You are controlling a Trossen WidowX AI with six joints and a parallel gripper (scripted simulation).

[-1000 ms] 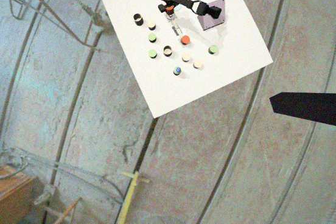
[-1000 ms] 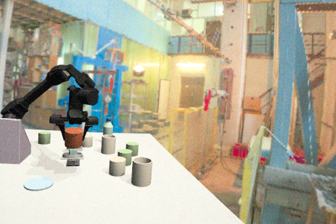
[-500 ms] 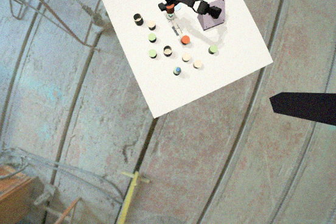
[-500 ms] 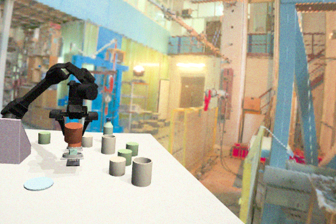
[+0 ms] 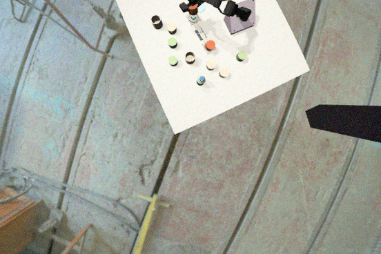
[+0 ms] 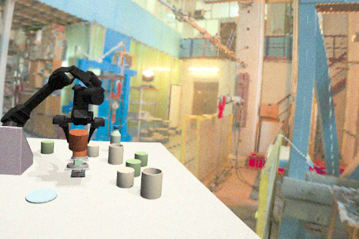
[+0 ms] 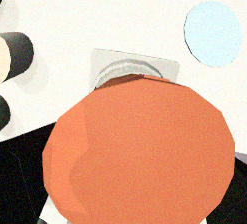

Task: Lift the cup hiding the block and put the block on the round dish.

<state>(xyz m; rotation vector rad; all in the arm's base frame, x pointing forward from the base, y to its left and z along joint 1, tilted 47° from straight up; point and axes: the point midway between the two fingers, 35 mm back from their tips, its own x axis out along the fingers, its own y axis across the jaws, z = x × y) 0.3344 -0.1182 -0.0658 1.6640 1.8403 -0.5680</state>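
My gripper tip is now 2 cm to the left of the orange cup and 1 cm below it. From my gripper tip the other things lie so: pale blue round dish (17 cm below, 10 cm to the right, 10 cm behind); then blue-topped cylinder (50 cm to the left, 13 cm ahead, 6 cm below); then teal block (8 cm below, 1 cm to the left).
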